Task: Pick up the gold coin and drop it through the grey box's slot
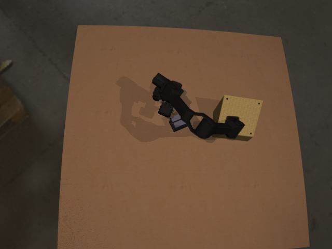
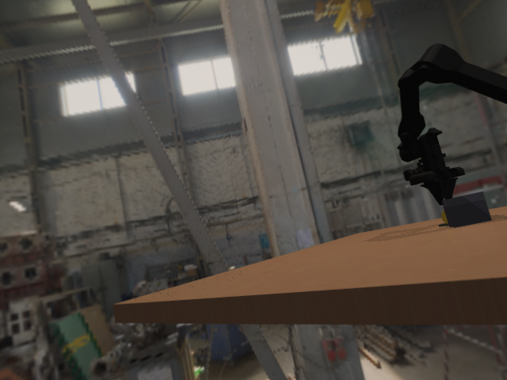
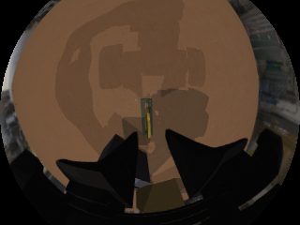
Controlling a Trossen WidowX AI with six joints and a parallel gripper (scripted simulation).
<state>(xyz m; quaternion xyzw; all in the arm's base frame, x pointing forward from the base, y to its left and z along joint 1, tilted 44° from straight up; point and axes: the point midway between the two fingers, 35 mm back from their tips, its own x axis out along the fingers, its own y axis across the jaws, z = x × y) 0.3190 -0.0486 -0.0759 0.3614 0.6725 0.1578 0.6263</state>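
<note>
My gripper tip is now 4 cm above the coin.
</note>
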